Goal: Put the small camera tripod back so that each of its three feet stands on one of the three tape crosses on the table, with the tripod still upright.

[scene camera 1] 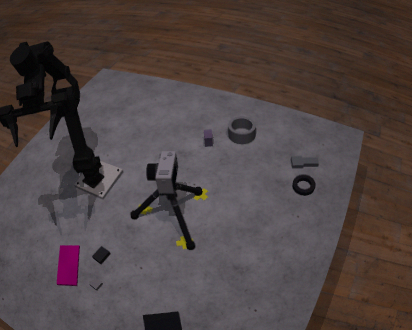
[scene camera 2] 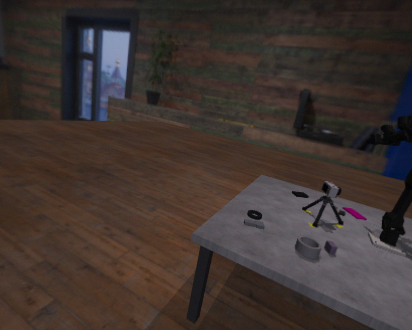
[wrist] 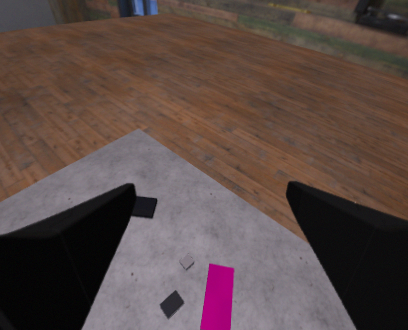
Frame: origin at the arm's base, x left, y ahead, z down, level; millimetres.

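Where they show: gripper, fingertip midpoint: [scene camera 1: 33, 142] [wrist: 211, 189]; arm's base, link origin: [scene camera 1: 93, 179] [scene camera 2: 387, 241].
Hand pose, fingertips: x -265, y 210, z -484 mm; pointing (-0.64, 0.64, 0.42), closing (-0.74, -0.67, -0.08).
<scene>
Each offset is from my fingertips to the centre of the thing. "spot": to the spot under its first point.
The small tripod @(dx +279, dy +92, dz +384 mm) [scene camera 1: 181, 220] [scene camera 2: 325, 205] stands upright, bearing a light grey camera [scene camera 1: 167, 172] [scene camera 2: 330, 189]. In scene camera 1, its right foot is at the upper edge of the right yellow cross @(spot: dx +409, dy +144, dz +491 mm) [scene camera 1: 202, 195]. Its left foot is off to the left of the left cross @(spot: dx +244, dy +58, dz +442 mm) [scene camera 1: 146, 209]. Its front foot is at the right edge of the front cross @(dx +232, dy +204, dz +496 mm) [scene camera 1: 183, 243]. My gripper [scene camera 1: 34, 141] [wrist: 211, 189] is open and empty. It hangs high, left of the tripod in scene camera 1. The tripod does not show in the wrist view.
A magenta block @(dx -58, dy -50, dz +493 mm) [scene camera 1: 68, 265] [wrist: 218, 297], a dark block @(dx +42, dy +21, dz +489 mm) [scene camera 1: 101, 255] [wrist: 172, 304] and a black slab @(dx -45, dy +314, dz +489 mm) [scene camera 1: 162, 321] [scene camera 2: 300, 194] [wrist: 145, 207] lie near the tripod's front side. A grey round bowl @(dx +725, dy +118, dz +473 mm) [scene camera 1: 242, 137], purple block @(dx +631, dy +33, dz +477 mm) [scene camera 1: 208, 138], grey piece @(dx +710, dy +383, dz +489 mm) [scene camera 1: 304, 162] and black ring @(dx +610, dy +422, dz +489 mm) [scene camera 1: 304, 192] are beyond and right.
</scene>
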